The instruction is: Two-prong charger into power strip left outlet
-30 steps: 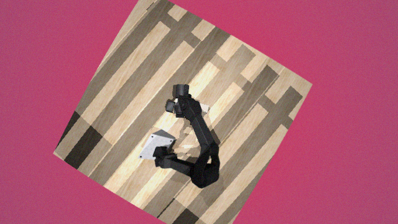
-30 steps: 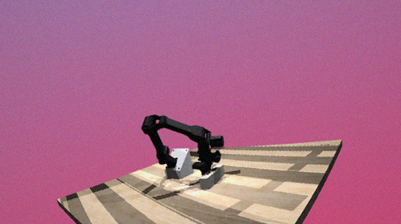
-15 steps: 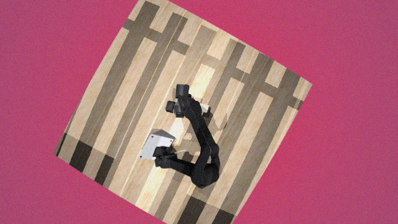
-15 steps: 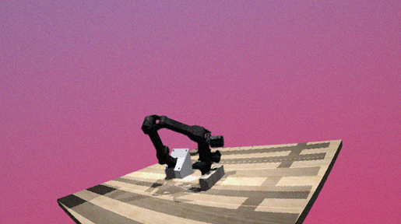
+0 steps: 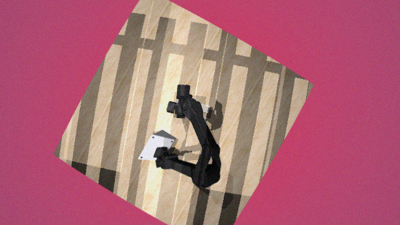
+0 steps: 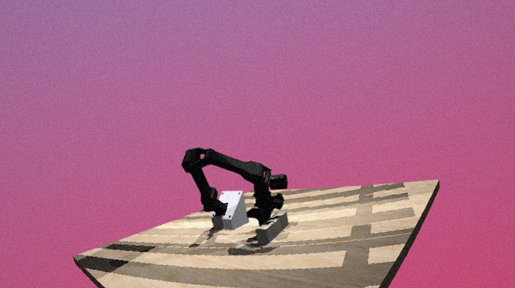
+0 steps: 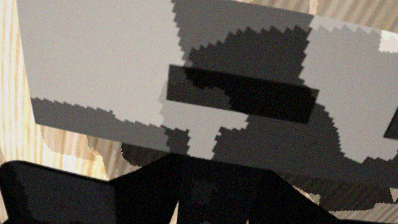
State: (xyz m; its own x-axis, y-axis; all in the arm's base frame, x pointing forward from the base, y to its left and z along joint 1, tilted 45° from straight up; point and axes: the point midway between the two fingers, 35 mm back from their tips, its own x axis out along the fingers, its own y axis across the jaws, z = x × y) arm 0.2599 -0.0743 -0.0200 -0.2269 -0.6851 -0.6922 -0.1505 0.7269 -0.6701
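Now: the black two-prong charger 20 mm ahead of my gripper tip and 10 mm above it.
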